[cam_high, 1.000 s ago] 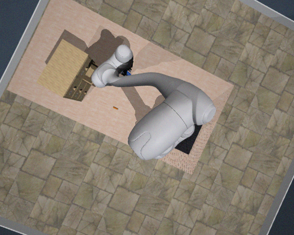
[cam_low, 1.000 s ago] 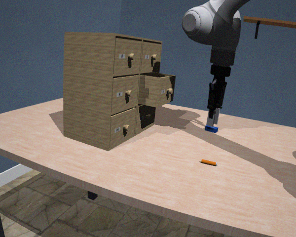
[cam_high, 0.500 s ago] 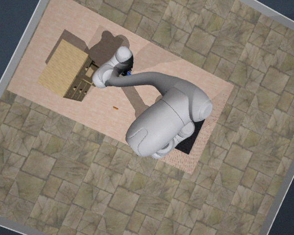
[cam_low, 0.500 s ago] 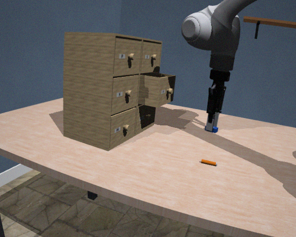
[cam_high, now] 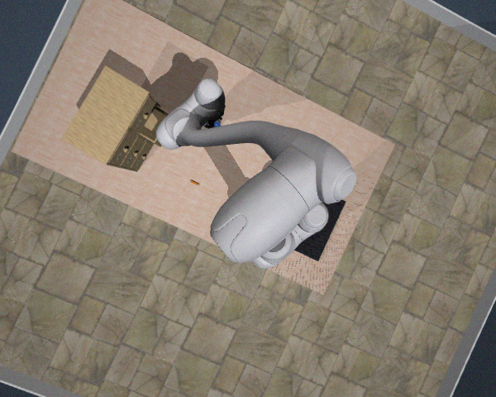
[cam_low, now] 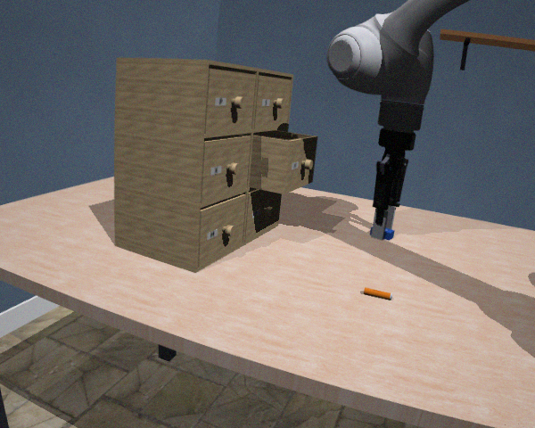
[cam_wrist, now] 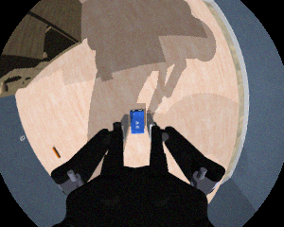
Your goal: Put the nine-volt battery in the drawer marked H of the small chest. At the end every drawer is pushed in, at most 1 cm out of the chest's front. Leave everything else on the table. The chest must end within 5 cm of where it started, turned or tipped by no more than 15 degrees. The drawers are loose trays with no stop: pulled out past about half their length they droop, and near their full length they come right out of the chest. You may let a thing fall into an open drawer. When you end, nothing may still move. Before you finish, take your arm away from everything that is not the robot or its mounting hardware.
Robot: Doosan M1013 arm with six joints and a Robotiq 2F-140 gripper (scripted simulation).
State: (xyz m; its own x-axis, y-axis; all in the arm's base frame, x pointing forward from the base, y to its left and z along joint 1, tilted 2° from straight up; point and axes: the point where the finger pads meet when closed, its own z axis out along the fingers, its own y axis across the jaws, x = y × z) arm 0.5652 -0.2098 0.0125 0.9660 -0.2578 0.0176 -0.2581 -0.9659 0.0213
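My hand is 20 mm above the nine-volt battery and 10 mm short of it. The rest, counted from my hand: drawer 230 mm ahead, 150 mm to the left, 100 mm above; then small orange cylinder 310 mm to the left, 40 mm behind, 30 mm below.
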